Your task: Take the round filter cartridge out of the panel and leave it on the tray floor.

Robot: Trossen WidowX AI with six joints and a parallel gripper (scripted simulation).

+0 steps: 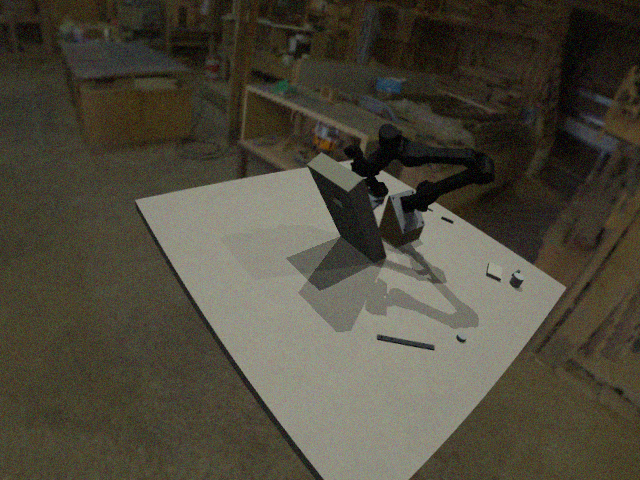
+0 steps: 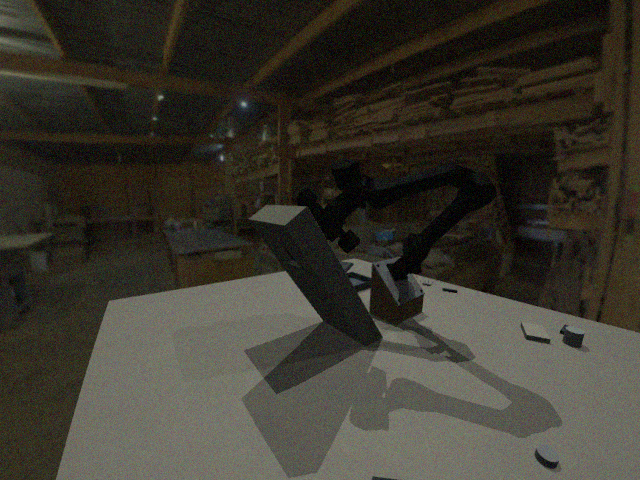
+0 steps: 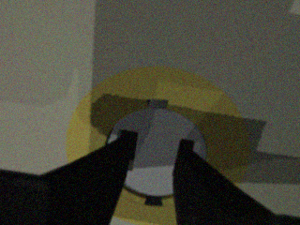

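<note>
Right now the round grey filter cartridge is 1 cm below my gripper tip and 1 cm ahead of it. Round my gripper tip: blue-grey tray (42 cm behind, 30 cm to the right, 27 cm below).
</note>
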